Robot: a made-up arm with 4 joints.
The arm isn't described. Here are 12 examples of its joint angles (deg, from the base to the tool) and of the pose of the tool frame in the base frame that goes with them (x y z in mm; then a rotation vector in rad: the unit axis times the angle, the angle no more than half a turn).
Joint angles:
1: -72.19 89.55 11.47 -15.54
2: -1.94 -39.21 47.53 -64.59
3: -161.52 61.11 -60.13 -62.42
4: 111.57 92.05 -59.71 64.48
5: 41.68 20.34 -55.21 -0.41
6: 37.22 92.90 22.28 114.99
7: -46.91 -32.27 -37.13 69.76
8: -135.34 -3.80 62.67 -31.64
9: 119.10 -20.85 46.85 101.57
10: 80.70 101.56 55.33 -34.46
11: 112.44 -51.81 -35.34 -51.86
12: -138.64 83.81 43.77 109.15
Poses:
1: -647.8 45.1 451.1 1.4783 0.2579 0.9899
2: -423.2 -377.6 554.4 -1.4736 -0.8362 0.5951
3: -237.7 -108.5 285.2 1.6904 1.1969 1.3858
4: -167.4 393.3 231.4 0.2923 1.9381 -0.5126
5: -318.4 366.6 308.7 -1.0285 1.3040 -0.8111
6: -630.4 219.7 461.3 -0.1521 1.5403 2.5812
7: -379.9 253.1 326.1 -0.2839 1.5595 0.8955
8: -407.4 611.1 29.8 0.9106 -0.9924 0.0145
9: -423.9 451.1 809.3 0.4849 -1.5496 0.8864
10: -741.0 40.5 356.8 -0.8459 0.1958 0.3317
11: -387.2 46.7 586.8 2.3027 1.1682 0.1899
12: -659.9 274.7 470.9 0.1412 -2.1678 1.4317
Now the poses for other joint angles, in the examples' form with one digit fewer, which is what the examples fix.
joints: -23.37 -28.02 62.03 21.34
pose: -358 -416 338 -1.907 0.205 1.207
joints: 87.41 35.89 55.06 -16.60
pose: -569 -54 779 -2.104 0.692 0.860
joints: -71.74 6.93 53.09 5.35
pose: -484 95 -74 -0.294 -0.444 0.959
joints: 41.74 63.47 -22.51 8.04
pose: -484 371 508 -0.540 1.500 0.118
